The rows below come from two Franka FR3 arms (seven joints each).
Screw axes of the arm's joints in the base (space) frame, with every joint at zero. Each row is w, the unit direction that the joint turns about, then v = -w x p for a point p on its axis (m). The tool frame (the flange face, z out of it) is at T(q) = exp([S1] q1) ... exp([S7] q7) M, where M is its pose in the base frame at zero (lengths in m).
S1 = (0, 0, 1, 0, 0, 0)
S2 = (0, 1, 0, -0.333, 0, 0)
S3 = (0, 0, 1, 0, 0, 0)
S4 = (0, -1, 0, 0.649, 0, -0.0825)
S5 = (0, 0, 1, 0, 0, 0)
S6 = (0, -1, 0, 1.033, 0, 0)
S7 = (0, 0, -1, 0, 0.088, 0)
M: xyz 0.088 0 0.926 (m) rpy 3.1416 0 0 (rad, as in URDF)
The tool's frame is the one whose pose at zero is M.
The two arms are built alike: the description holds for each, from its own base.
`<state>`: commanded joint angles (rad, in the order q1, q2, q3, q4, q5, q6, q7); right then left.
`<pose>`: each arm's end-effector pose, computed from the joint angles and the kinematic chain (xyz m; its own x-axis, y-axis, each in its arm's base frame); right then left.
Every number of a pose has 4 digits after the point.
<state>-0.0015 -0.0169 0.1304 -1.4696 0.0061 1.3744 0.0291 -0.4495 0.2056 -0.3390 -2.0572 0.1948 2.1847 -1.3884</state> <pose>0.5236 0.0693 0.6639 0.9919 0.1002 -0.0784 0.1004 -0.9949 -0.0016 0.4121 -0.3988 0.3370 0.8830 0.4641 0.0699 0.4688 -0.8796 -0.0814</pose>
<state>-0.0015 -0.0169 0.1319 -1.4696 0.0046 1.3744 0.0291 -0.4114 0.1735 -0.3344 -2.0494 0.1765 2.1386 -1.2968</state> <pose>0.5235 0.0700 0.6639 0.9917 0.1014 -0.0784 0.1017 -0.9948 -0.0001 0.4264 -0.3784 0.3540 0.8987 0.4343 0.0608 0.4384 -0.8937 -0.0961</pose>
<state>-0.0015 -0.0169 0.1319 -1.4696 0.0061 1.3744 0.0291 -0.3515 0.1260 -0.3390 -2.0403 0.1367 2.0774 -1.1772</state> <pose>0.5235 0.0701 0.6639 0.9917 0.1017 -0.0784 0.1019 -0.9948 -0.0016 0.4412 -0.3512 0.3787 0.9148 0.4025 0.0347 0.4038 -0.9089 -0.1039</pose>
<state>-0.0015 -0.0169 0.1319 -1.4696 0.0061 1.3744 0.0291 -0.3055 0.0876 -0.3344 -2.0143 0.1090 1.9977 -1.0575</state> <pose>0.5235 0.0701 0.6639 0.9917 0.1017 -0.0784 0.1019 -0.9948 -0.0016 0.4539 -0.3263 0.4044 0.9334 0.3586 0.0079 0.3570 -0.9265 -0.1193</pose>
